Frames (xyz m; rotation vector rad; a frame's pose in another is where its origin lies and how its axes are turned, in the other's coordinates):
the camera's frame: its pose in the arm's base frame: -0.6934 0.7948 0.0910 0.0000 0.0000 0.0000
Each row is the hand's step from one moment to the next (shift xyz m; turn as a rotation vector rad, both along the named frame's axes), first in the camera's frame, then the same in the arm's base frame.
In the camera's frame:
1: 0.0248 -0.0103 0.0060 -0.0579 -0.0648 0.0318
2: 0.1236 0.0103 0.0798 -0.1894 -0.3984 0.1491
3: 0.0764 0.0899 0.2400 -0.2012 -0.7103 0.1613
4: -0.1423 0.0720 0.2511 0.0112 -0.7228 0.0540
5: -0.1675 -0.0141 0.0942 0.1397 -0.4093 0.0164
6: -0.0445 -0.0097 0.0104 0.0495 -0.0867 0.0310
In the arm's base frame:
1: 0.0248 -0.0103 0.0060 -0.0579 -0.0648 0.0318
2: 0.1236 0.0103 0.0798 -0.1894 -0.3984 0.1491
3: 0.0764 0.0899 0.2400 -0.2012 -0.7103 0.1613
4: -0.1423 0.0720 0.2511 0.0112 -0.7228 0.0540
5: -0.1675 -0.0141 0.0942 0.1397 -0.4093 0.0164
6: -0.0445 -0.0097 0.0104 0.0495 -0.0867 0.0310

